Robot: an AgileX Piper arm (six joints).
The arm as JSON. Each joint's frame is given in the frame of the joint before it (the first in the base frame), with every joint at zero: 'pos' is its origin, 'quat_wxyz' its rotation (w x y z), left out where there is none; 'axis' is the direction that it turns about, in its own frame. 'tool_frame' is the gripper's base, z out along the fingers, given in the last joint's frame.
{
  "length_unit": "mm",
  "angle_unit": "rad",
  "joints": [
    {
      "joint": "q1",
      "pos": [
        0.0,
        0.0,
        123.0
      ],
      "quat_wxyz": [
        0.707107,
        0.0,
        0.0,
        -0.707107
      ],
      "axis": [
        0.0,
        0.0,
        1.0
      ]
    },
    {
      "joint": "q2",
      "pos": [
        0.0,
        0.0,
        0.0
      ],
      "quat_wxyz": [
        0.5,
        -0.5,
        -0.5,
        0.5
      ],
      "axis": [
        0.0,
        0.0,
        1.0
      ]
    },
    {
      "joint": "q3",
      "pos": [
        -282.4,
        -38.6,
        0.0
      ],
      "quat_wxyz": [
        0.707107,
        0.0,
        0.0,
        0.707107
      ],
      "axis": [
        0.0,
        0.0,
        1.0
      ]
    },
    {
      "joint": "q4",
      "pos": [
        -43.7,
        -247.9,
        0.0
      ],
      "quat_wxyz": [
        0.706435,
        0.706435,
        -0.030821,
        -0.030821
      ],
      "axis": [
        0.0,
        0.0,
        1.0
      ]
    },
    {
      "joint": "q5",
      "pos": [
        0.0,
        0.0,
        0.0
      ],
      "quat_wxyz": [
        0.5,
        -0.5,
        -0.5,
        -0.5
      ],
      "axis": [
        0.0,
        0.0,
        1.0
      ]
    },
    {
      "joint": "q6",
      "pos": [
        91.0,
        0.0,
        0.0
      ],
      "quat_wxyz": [
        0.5,
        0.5,
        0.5,
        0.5
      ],
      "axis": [
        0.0,
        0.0,
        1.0
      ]
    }
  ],
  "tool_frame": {
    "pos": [
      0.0,
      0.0,
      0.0
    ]
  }
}
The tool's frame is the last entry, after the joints.
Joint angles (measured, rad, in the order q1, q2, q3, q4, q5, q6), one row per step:
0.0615, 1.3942, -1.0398, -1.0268, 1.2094, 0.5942
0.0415, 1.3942, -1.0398, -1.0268, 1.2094, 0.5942
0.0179, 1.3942, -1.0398, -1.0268, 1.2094, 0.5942
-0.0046, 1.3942, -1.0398, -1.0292, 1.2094, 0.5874
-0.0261, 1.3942, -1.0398, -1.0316, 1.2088, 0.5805
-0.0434, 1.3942, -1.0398, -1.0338, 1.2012, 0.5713
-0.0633, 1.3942, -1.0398, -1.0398, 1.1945, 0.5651
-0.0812, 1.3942, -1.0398, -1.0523, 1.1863, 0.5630
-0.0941, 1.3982, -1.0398, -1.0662, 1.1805, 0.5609
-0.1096, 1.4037, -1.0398, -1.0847, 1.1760, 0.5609
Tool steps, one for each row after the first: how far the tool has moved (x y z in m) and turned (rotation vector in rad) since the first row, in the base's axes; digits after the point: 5 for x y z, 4 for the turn. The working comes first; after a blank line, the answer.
Tool pose at each row, in the base's axes (x y z in m, rotation vector in rad; the steps are taken from these numbers as rounded here):
0.25944, -0.05700, 0.31176, 0.2321, 2.4725, -1.2062
0.25825, -0.06217, 0.31176, 0.2574, 2.4759, -1.2143
0.25671, -0.06825, 0.31176, 0.2874, 2.4795, -1.2237
0.25516, -0.07411, 0.31193, 0.3065, 2.4841, -1.2379
0.25360, -0.07967, 0.31209, 0.3239, 2.4884, -1.2511
0.25289, -0.08396, 0.31220, 0.3282, 2.4905, -1.2576
0.25185, -0.08909, 0.31258, 0.3378, 2.4894, -1.2688
0.25114, -0.09395, 0.31341, 0.3445, 2.4811, -1.2836
0.25139, -0.09772, 0.31333, 0.3434, 2.4759, -1.3014
0.25157, -0.10240, 0.31318, 0.3452, 2.4689, -1.3260

-0.00119, -0.00517, 0.00000, 0.0000, 0.0001, -0.0200
-0.00273, -0.01125, 0.00000, 0.0000, 0.0000, -0.0436
-0.00428, -0.01711, 0.00017, -0.0039, 0.0053, -0.0616
-0.00584, -0.02267, 0.00033, -0.0076, 0.0106, -0.0782
-0.00655, -0.02696, 0.00044, -0.0100, 0.0140, -0.0835
-0.00759, -0.03209, 0.00082, -0.0156, 0.0157, -0.0929
-0.00830, -0.03695, 0.00165, -0.0263, 0.0136, -0.0995
-0.00805, -0.04072, 0.00157, -0.0387, 0.0170, -0.1027
-0.00787, -0.04540, 0.00142, -0.0552, 0.0213, -0.1095

